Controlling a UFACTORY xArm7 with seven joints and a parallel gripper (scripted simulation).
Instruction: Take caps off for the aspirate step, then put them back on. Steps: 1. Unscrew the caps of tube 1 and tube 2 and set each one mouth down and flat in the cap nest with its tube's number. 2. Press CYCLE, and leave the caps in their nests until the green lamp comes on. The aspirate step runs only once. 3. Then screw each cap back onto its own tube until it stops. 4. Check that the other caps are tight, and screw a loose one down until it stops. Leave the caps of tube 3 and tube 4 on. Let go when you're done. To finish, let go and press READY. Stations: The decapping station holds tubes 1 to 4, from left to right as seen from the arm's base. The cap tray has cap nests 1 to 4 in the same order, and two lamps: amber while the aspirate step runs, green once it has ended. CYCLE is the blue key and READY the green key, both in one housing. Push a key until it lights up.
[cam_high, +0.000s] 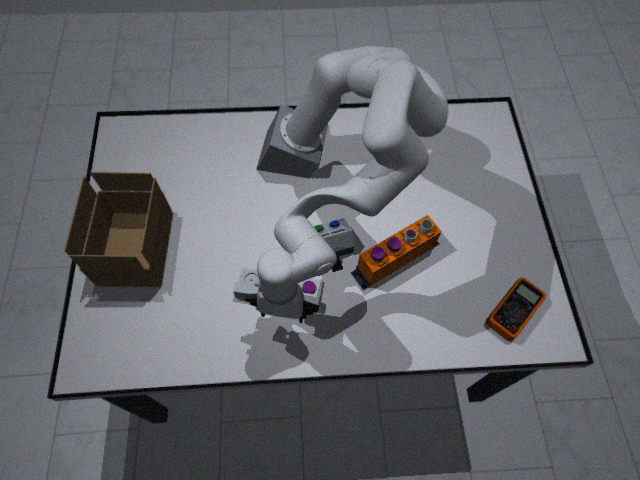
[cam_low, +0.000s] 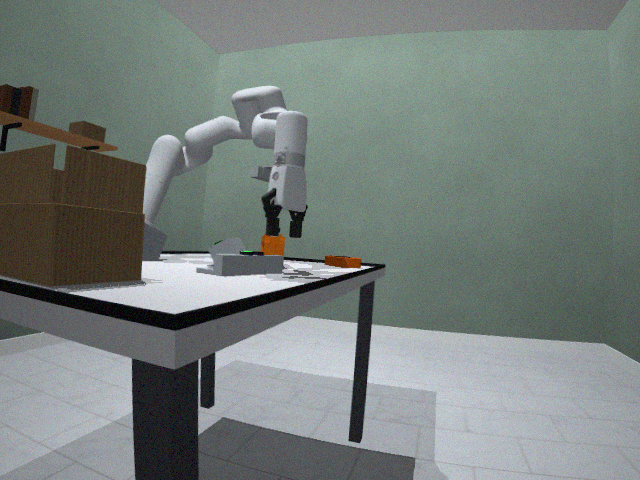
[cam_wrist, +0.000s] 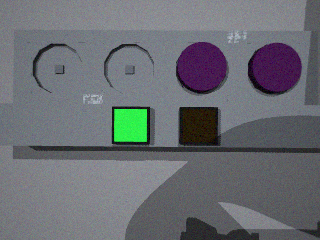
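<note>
Now: the purple cap 11 cm behind my hand, 1 cm to the left of it and 9 cm below it. From my hand the other things lie so: blue key 27 cm behind, 12 cm to the left, 4 cm below; then green key 25 cm behind, 8 cm to the left, 4 cm below; then grey key housing 24 cm behind, 10 cm to the left, 5 cm below.
</note>
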